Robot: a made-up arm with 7 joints.
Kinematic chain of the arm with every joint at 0, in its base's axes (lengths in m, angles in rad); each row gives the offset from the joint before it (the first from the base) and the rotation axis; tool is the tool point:
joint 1: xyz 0 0.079 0 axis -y
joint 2: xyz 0 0.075 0 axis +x
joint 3: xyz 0 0 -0.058 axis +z
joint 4: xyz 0 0 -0.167 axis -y
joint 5: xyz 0 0 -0.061 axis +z
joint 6: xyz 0 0 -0.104 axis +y
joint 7: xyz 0 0 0 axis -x
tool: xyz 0 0 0
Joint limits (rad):
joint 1: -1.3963..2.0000
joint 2: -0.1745..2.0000
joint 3: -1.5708..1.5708
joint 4: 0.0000..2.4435
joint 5: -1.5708..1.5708
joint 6: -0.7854..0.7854
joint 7: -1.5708..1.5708
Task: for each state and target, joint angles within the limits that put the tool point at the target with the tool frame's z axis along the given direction. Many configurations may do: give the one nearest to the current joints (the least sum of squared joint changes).
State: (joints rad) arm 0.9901 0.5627 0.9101 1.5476 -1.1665 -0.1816 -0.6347
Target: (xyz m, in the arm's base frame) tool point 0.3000 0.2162 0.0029 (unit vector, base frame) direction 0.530 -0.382 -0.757
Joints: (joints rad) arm 1.0793 -0.0374 0.4632 1.3532 -1.3192 -0.3125 -1.2091
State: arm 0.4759 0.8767 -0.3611 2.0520 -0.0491 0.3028 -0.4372
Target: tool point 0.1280 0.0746 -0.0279 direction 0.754 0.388 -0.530
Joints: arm 0.9228 0.1659 -1.0591 2.3927 -0.2903 -0.5764 -0.0154
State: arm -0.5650 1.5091 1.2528 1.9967 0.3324 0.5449 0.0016
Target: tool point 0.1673 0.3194 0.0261 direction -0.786 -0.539 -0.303
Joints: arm -0.8919 1.6502 1.0036 1.8691 0.5832 0.7854 -0.6434
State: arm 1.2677 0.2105 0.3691 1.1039 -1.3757 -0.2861 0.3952
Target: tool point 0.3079 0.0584 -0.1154 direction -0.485 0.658 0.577
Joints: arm 0.7945 -0.1745 -0.3048 1.0113 -1.3417 -0.5844 0.8882
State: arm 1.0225 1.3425 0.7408 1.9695 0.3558 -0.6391 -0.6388
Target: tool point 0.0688 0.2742 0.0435 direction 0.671 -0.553 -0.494
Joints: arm 0.7616 0.8205 0.7218 2.4413 0.6765 -0.5372 -0.9994
